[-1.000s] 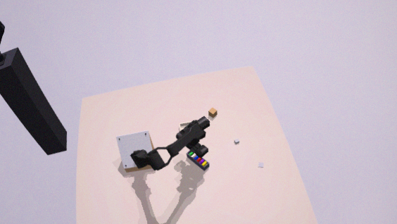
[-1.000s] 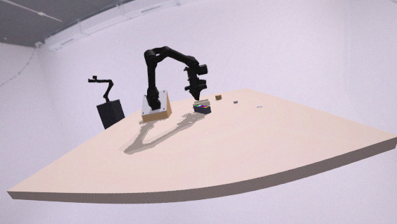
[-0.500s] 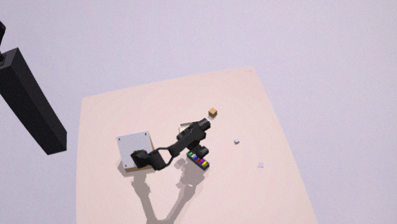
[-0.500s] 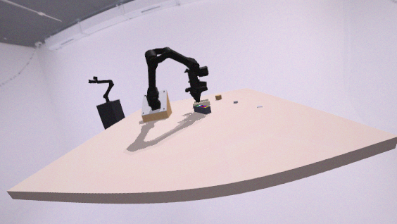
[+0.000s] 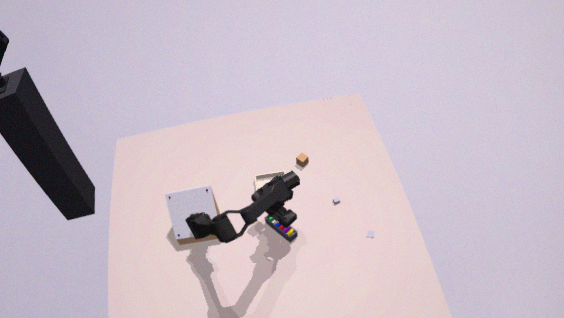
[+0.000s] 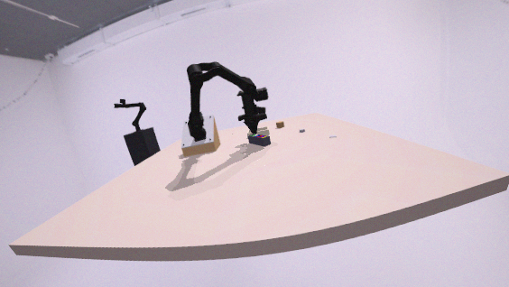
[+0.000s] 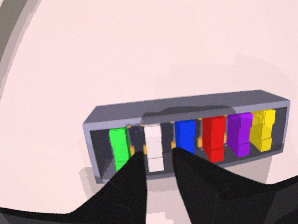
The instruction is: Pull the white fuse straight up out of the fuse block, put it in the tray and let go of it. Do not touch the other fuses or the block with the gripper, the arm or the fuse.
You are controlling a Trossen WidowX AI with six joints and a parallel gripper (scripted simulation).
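My gripper tip is 2 cm above the white fuse. The rest, counted from my gripper tip: tray (19 cm to the left, 5 cm below, 3 cm ahead).
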